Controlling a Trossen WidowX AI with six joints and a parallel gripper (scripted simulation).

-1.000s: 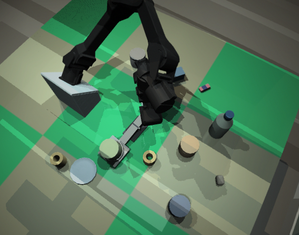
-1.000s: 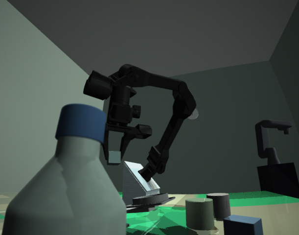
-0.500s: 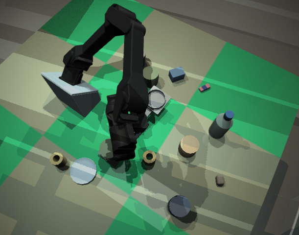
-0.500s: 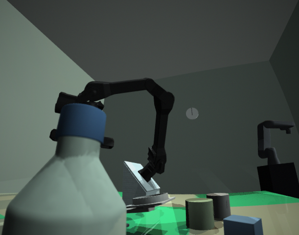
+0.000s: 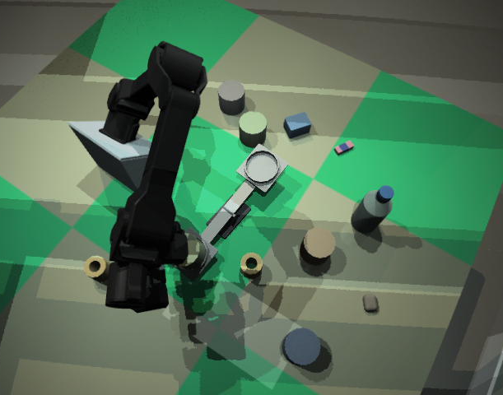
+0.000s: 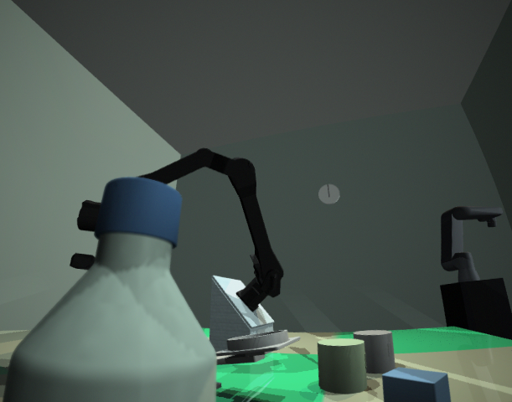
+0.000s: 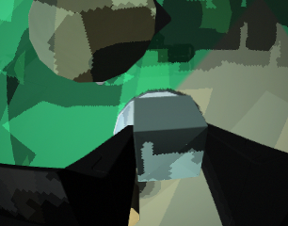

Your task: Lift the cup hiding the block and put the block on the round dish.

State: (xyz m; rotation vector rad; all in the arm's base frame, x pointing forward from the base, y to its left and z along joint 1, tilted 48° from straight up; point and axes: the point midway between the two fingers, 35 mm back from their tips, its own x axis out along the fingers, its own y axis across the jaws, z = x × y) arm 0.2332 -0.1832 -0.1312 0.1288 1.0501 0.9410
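The pale blue round dish is 40 mm behind my gripper tip, 40 mm to the right of it and 100 mm below it. The rest, counted from my gripper tip: tan cylinder (270 mm ahead, 200 mm to the left, 70 mm below); then grey block (430 mm ahead, 160 mm to the left, 90 mm below); then bottle (360 mm ahead, 340 mm to the left, 10 mm above).
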